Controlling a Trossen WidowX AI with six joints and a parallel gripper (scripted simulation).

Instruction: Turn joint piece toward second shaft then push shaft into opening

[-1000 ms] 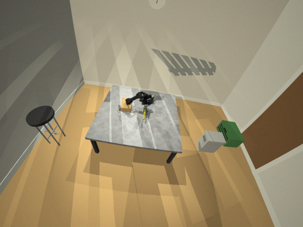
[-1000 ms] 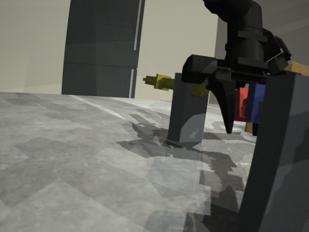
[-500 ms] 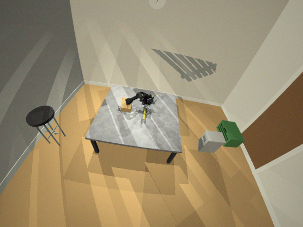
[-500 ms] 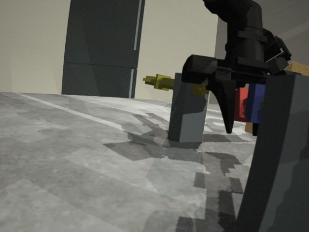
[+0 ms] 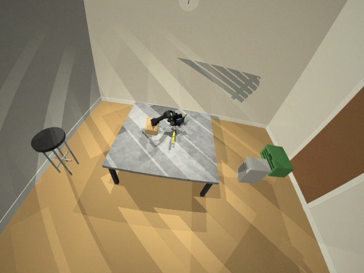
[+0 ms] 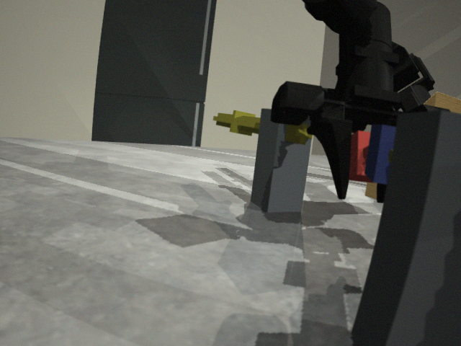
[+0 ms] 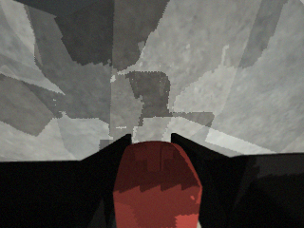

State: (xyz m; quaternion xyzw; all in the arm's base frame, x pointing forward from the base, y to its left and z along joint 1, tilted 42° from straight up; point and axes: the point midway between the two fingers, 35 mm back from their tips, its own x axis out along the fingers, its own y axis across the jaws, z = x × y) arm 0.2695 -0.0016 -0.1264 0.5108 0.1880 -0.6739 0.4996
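Now: the red square joint piece 4 cm above my gripper tip.
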